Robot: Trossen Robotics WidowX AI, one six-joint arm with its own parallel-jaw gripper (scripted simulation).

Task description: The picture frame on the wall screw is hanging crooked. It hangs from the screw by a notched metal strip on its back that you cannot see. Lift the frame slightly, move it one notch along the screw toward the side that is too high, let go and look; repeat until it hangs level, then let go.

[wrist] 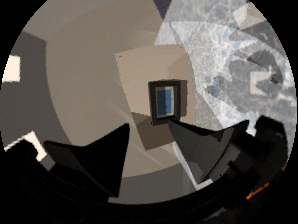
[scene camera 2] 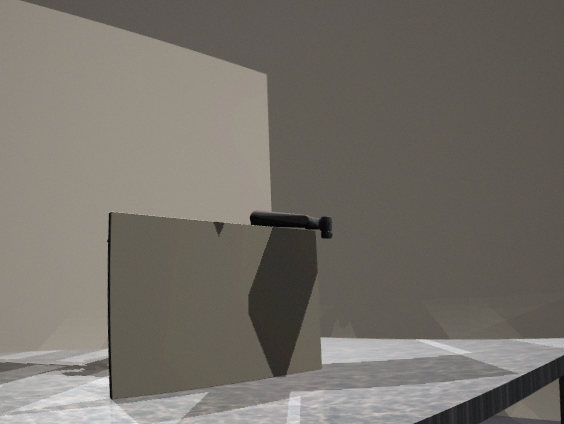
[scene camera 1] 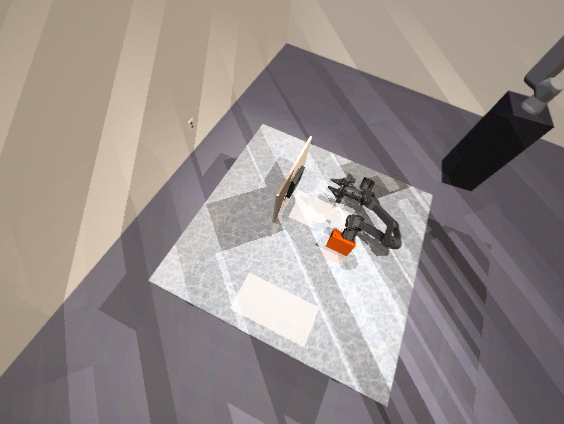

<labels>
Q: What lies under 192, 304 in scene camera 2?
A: A wall panel.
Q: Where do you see a picture frame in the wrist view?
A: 164, 96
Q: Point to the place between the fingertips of my gripper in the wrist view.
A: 149, 124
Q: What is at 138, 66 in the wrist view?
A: A wall panel.
</labels>
